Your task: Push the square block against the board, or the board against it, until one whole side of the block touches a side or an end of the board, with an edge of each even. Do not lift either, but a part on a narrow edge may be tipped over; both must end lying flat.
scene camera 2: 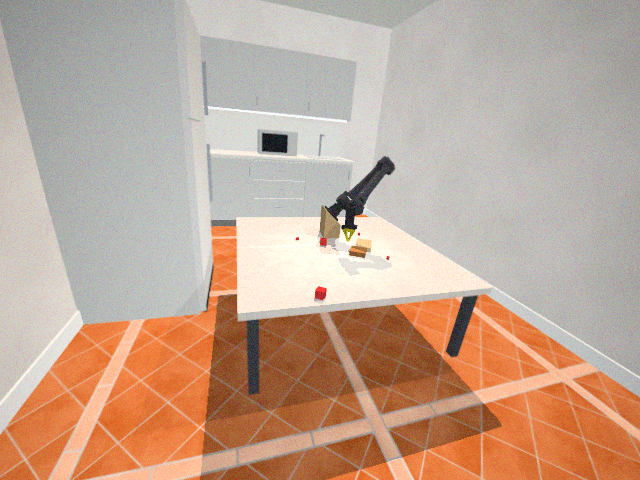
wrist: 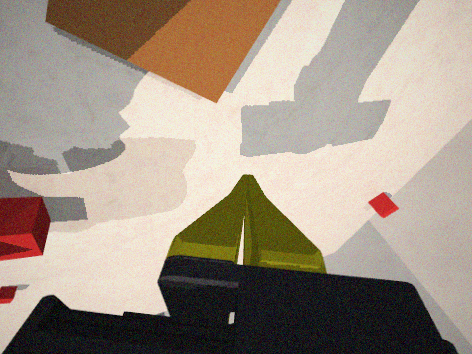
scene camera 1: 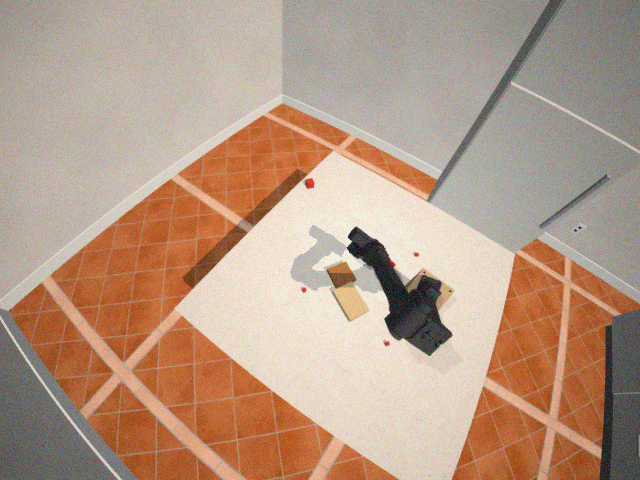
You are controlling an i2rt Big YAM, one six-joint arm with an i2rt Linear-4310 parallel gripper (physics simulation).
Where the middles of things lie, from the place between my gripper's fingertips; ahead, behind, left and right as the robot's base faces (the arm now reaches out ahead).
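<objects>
The tan board (scene camera 1: 348, 298) is 18 cm to the left of my hand, 10 cm behind it and 8 cm below it. With the brown square block (wrist: 201, 53), I find my hand 9 cm to the right of it, 8 cm above it and 1 cm past it.
</objects>
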